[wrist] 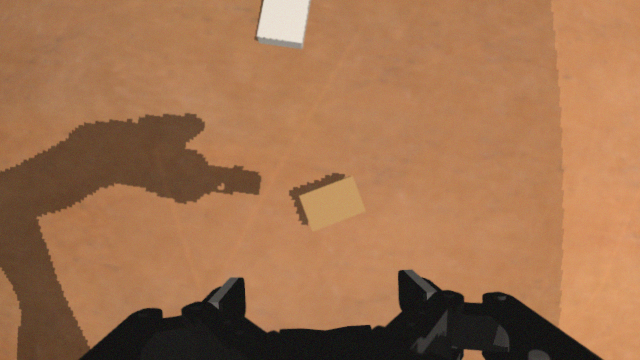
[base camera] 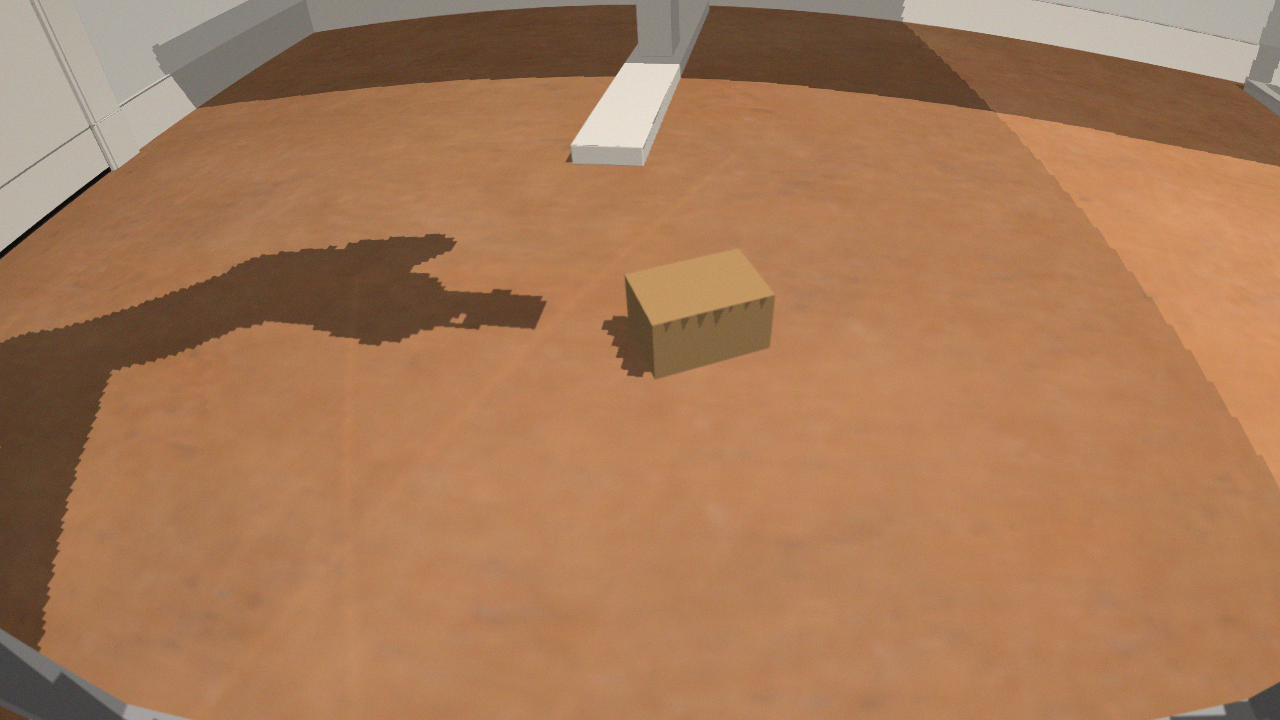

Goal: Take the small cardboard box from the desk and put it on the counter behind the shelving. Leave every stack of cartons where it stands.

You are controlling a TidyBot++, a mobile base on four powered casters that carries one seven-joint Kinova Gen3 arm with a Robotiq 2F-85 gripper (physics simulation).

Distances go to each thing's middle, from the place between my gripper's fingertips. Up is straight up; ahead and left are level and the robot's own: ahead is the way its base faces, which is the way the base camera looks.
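Labels:
You'd find the small cardboard box [base camera: 685, 315] with my hand 2 cm to the left of it, 3 cm short of it and 31 cm above it.

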